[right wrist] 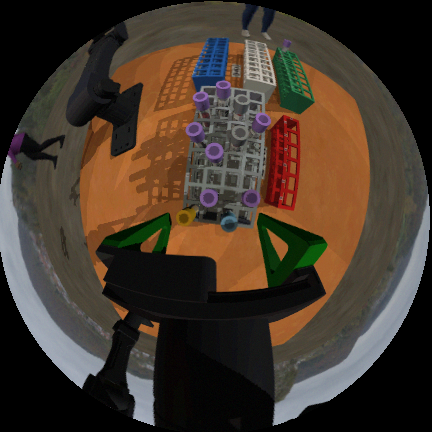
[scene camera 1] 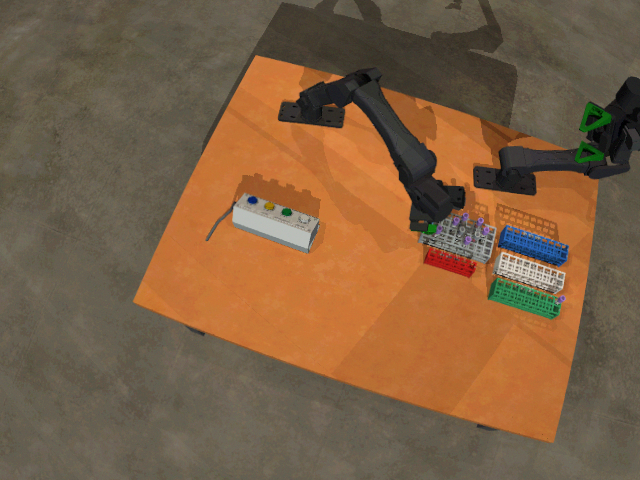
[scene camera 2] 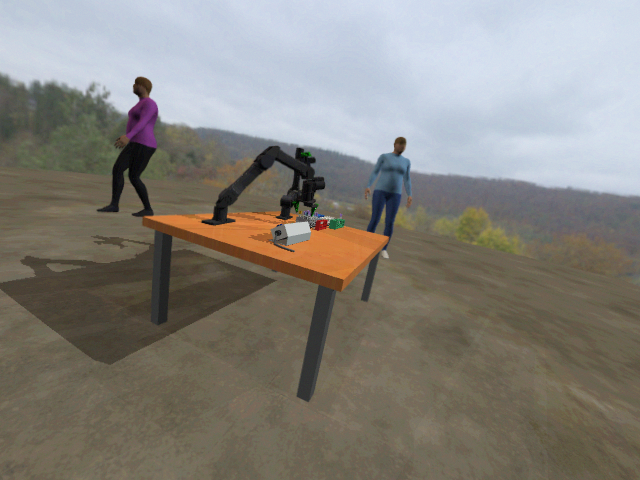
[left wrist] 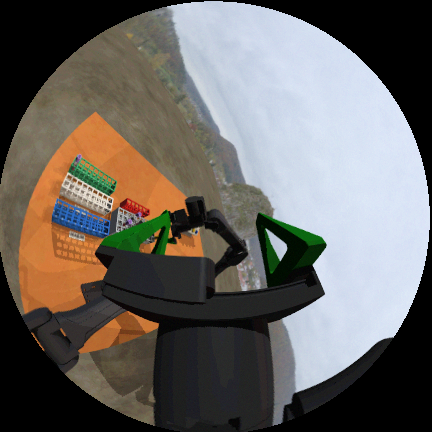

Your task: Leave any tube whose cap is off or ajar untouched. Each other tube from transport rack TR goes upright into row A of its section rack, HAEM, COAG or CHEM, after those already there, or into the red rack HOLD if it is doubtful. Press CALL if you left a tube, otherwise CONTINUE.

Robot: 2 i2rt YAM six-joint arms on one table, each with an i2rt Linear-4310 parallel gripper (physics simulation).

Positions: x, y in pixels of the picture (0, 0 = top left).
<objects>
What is the right gripper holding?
Nothing.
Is the right gripper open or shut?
Open.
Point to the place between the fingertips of the left gripper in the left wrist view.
At 212, 217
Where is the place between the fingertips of the left gripper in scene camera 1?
579, 146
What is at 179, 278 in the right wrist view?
The right gripper.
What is the left gripper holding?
Nothing.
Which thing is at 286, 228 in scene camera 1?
A grey button box.
</objects>
